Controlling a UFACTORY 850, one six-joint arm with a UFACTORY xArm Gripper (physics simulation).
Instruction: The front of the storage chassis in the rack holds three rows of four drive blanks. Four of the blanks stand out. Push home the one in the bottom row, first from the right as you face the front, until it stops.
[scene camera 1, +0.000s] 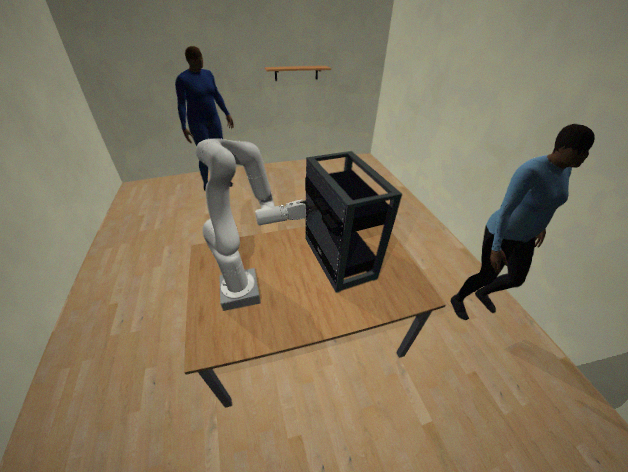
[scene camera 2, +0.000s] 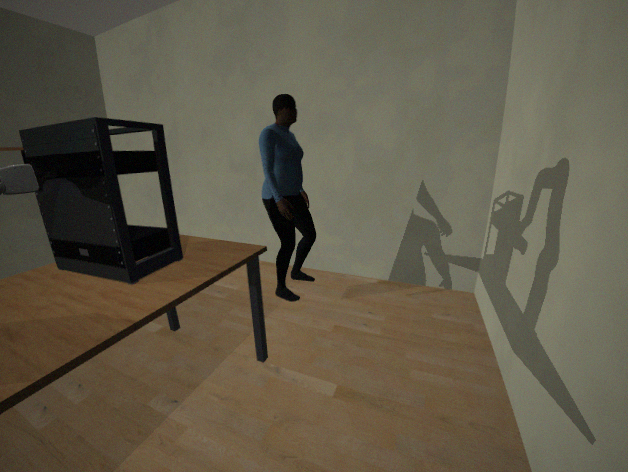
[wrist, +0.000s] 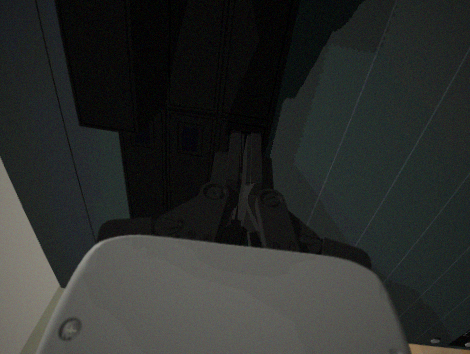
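The dark chassis (scene camera 2: 76, 164) (wrist: 200, 65) sits in the upper part of the black rack (scene camera 1: 347, 243) (scene camera 2: 115, 203). In the wrist view the rack's top lies to the left, and the rows of blanks run up and down the picture. A top-row blank (wrist: 102, 65) stands out at the upper left. My gripper (wrist: 242, 152) (scene camera 1: 309, 207) is shut and empty, its fingertips at the bottom-row blanks in the right-hand column. The fingers cover part of the blank there; contact and its depth cannot be told in the dark. Blue-marked blanks (wrist: 189, 137) (wrist: 142, 135) lie left of the fingertips.
Ribbed dark panels (wrist: 350, 125) adjoin the bottom row. The rack stands on the wooden table (scene camera 1: 284, 314) (scene camera 2: 203, 274), across from the arm's base (scene camera 1: 240, 299). A person in light blue (scene camera 1: 527, 203) (scene camera 2: 281, 162) is beyond the table's right side; another in dark blue (scene camera 1: 197, 96) stands behind.
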